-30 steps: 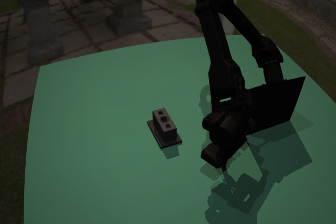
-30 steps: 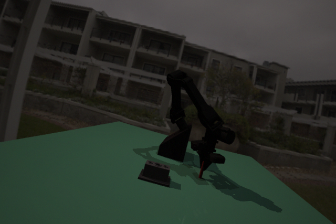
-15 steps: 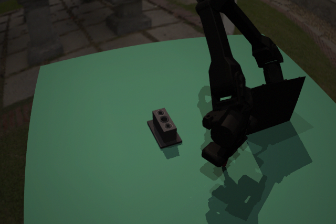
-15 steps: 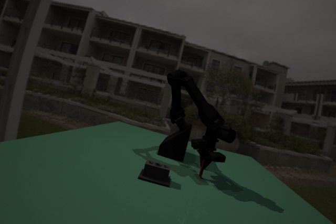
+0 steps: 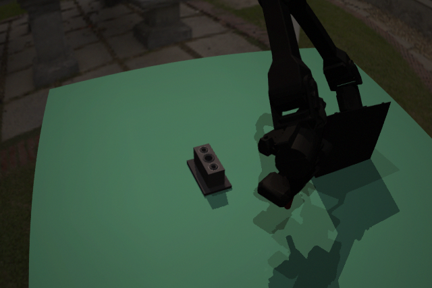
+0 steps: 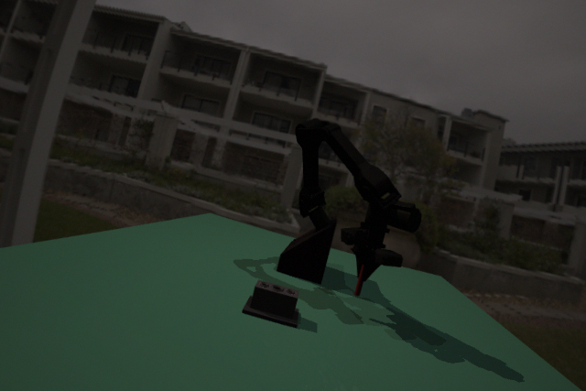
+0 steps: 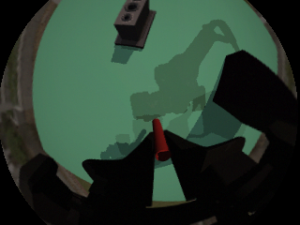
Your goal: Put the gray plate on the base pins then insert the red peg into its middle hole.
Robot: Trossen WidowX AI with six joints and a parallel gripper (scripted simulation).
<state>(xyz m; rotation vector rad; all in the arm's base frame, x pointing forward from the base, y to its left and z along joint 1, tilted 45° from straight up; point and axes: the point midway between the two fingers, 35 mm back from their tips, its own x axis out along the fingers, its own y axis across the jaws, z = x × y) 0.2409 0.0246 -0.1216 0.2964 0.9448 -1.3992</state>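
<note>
The gray plate lies 200 mm to the right of my gripper tip, 100 mm ahead of it and 50 mm below it. From my gripper tip the other things lie so: red peg right at my gripper tip.
</note>
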